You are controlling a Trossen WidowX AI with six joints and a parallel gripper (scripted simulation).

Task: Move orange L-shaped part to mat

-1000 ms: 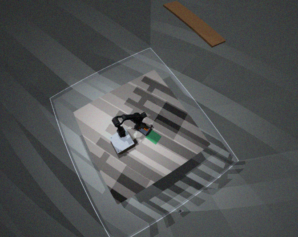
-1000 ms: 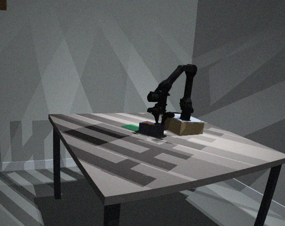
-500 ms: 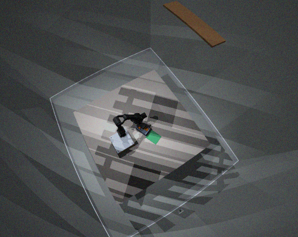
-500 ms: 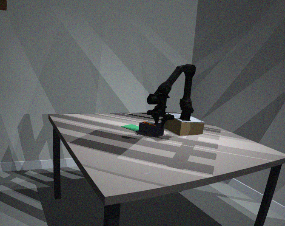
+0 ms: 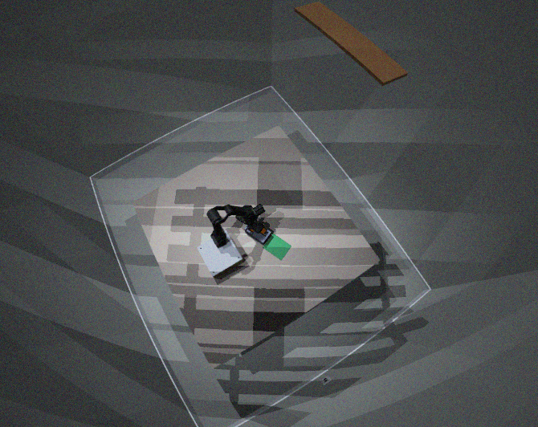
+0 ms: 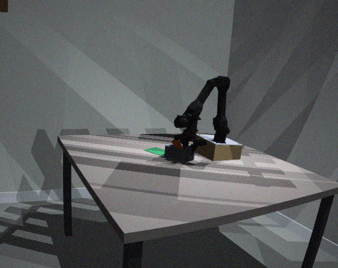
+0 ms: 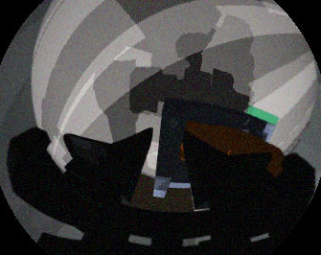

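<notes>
My gripper tip is 2 cm short of the orange L-shaped part, 5 cm to the left of it and 1 cm below it. Round my gripper tip: green mat (11 cm ahead, 20 cm to the right, 5 cm below).
</notes>
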